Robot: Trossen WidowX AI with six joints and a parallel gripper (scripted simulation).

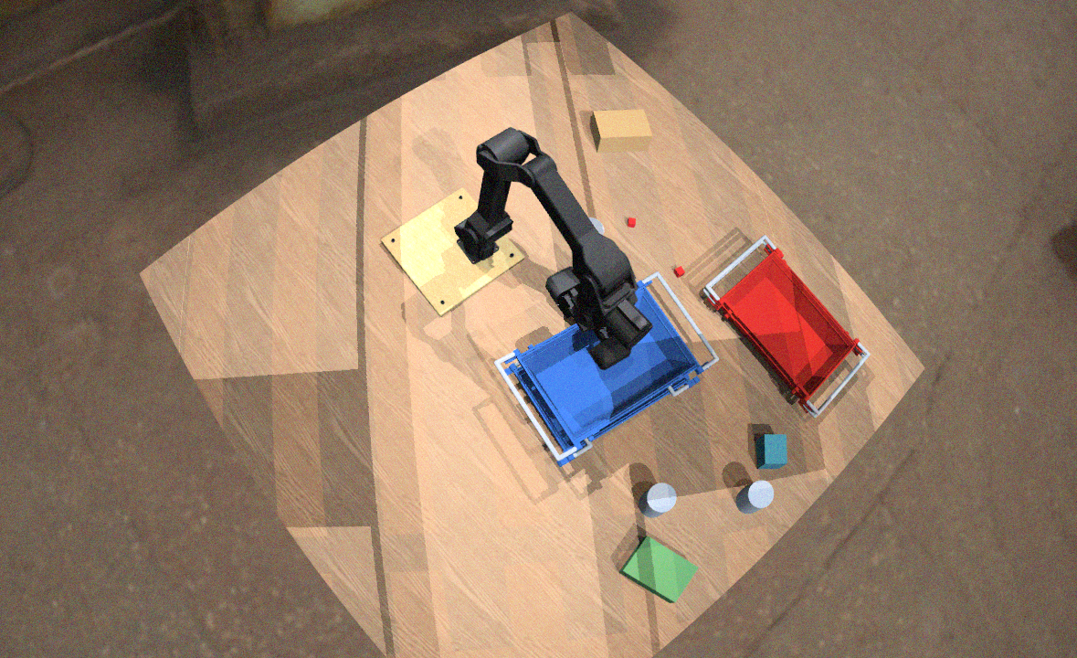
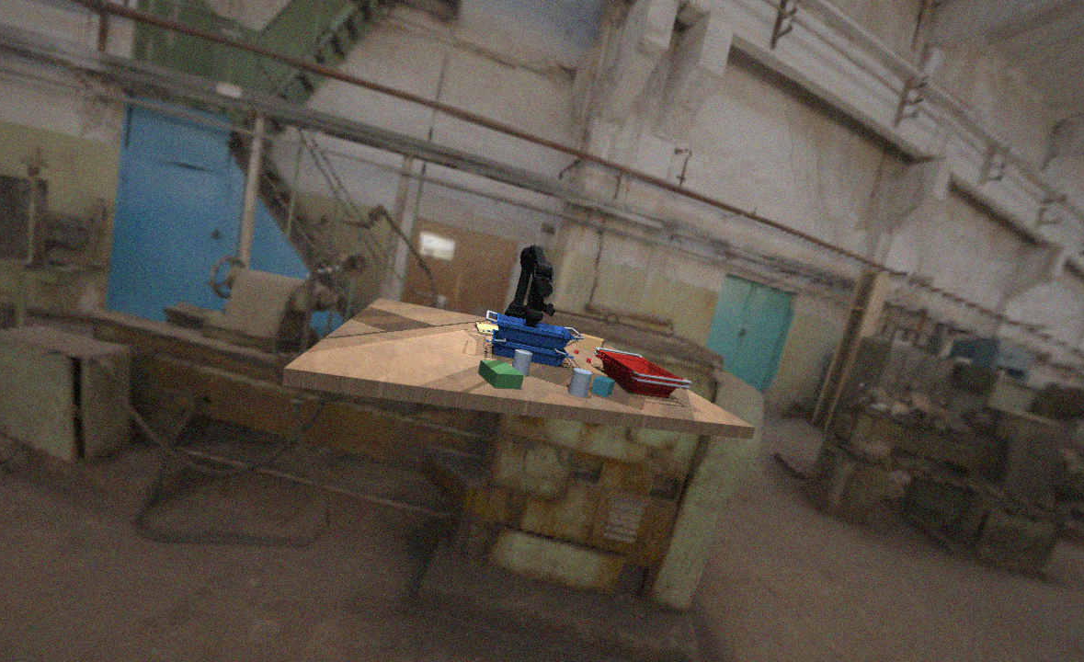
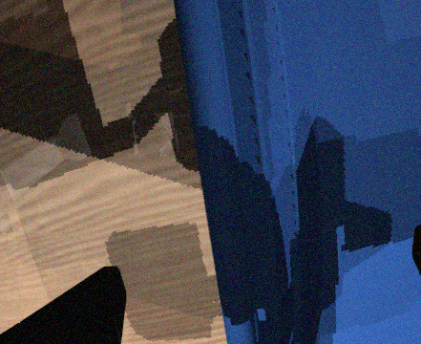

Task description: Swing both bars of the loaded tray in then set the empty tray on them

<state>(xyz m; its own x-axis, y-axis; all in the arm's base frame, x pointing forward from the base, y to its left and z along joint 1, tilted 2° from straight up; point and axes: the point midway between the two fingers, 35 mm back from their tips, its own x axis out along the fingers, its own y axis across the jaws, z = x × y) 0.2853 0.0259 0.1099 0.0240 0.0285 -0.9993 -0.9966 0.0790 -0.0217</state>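
Now: the blue tray 80 mm ahead of my gripper tip and 30 mm above it. Round my gripper tip: cyan cube (400 mm ahead, 190 mm to the left, 60 mm below); then green block (440 mm ahead, 140 mm to the right, 60 mm below); then tan box (400 mm to the left, 350 mm behind, 50 mm below).
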